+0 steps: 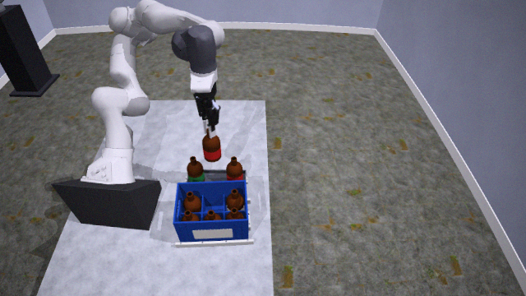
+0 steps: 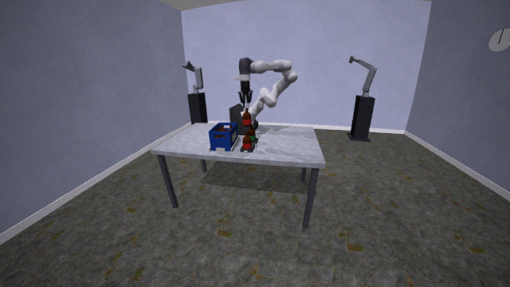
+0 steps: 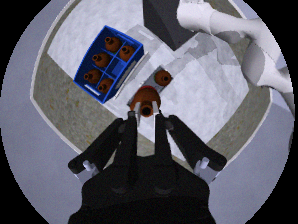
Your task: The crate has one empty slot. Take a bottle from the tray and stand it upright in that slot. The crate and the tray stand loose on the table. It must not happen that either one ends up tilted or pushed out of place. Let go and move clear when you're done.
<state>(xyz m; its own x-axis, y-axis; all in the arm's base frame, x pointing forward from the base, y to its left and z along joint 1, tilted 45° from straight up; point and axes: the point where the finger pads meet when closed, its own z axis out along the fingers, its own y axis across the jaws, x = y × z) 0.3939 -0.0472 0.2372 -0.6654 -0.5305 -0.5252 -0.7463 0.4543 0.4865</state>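
The bottle lies 90 mm below my hand. Also, from my hand: dark tray 20 mm to the left, 340 mm below; crate 20 mm ahead, 210 mm to the right, 270 mm below.
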